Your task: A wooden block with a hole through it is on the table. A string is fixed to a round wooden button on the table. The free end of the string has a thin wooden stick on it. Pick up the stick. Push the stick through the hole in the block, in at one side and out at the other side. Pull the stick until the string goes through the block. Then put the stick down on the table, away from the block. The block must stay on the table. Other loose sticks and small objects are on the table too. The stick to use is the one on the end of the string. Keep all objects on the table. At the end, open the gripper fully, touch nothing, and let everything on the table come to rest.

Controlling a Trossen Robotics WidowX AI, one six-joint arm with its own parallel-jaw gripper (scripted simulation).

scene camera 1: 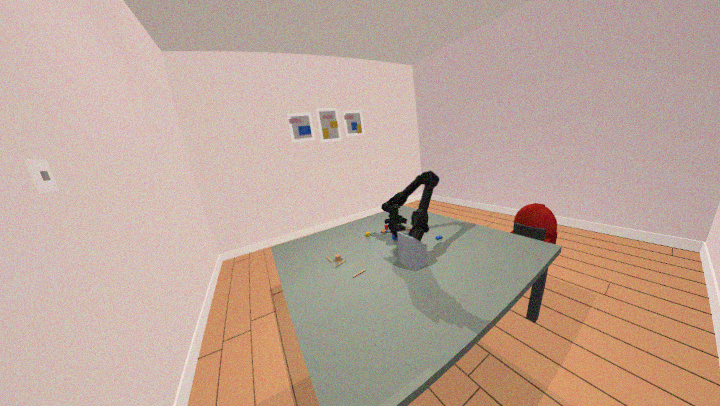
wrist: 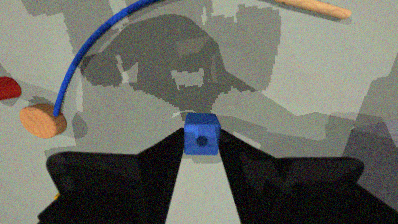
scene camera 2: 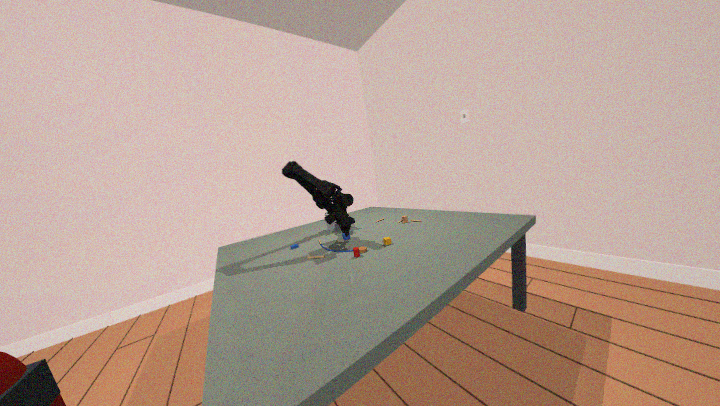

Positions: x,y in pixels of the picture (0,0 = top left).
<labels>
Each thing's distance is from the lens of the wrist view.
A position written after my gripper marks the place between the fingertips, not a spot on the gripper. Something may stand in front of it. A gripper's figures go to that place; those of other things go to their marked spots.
my gripper [wrist: 201,133]: 11 cm
round wooden button [wrist: 38,119]: 21 cm
</labels>
